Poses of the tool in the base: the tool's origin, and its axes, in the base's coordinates. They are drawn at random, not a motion.
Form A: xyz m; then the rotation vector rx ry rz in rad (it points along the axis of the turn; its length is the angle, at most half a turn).
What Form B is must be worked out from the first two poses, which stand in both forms.
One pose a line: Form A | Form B
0.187 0.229 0.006 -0.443 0.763 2.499 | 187 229 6 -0.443 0.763 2.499
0.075 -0.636 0.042 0.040 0.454 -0.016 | 75 -636 42 0.040 0.454 -0.016
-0.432 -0.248 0.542 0.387 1.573 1.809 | -432 -248 542 0.387 1.573 1.809
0.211 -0.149 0.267 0.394 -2.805 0.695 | 211 -149 267 0.394 -2.805 0.695
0.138 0.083 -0.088 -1.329 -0.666 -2.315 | 138 83 -88 -1.329 -0.666 -2.315
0.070 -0.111 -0.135 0.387 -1.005 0.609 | 70 -111 -135 0.387 -1.005 0.609
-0.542 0.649 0.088 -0.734 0.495 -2.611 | -542 649 88 -0.734 0.495 -2.611
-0.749 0.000 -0.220 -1.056 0.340 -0.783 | -749 0 -220 -1.056 0.340 -0.783
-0.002 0.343 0.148 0.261 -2.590 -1.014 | -2 343 148 0.261 -2.590 -1.014
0.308 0.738 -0.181 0.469 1.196 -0.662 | 308 738 -181 0.469 1.196 -0.662
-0.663 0.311 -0.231 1.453 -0.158 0.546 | -663 311 -231 1.453 -0.158 0.546
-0.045 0.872 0.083 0.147 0.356 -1.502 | -45 872 83 0.147 0.356 -1.502
